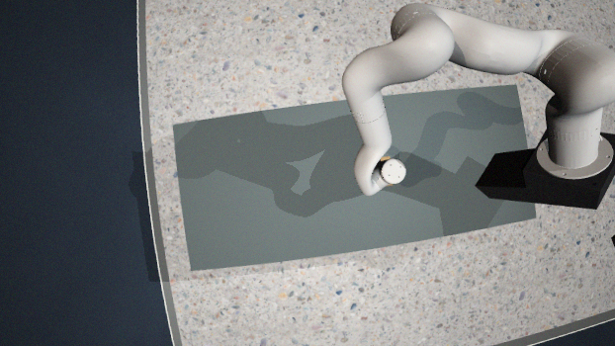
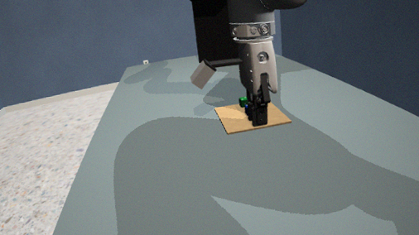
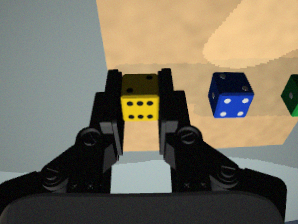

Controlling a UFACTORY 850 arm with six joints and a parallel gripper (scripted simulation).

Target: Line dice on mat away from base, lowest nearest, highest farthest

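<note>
Right now the yellow die is 1 cm below my hand. The rest, counted from my hand: blue die 5 cm behind, 2 cm to the left, 1 cm below; then tan mat 5 cm behind, 2 cm to the left, 2 cm below; then green die 9 cm behind, 4 cm to the left, 1 cm below.
</note>
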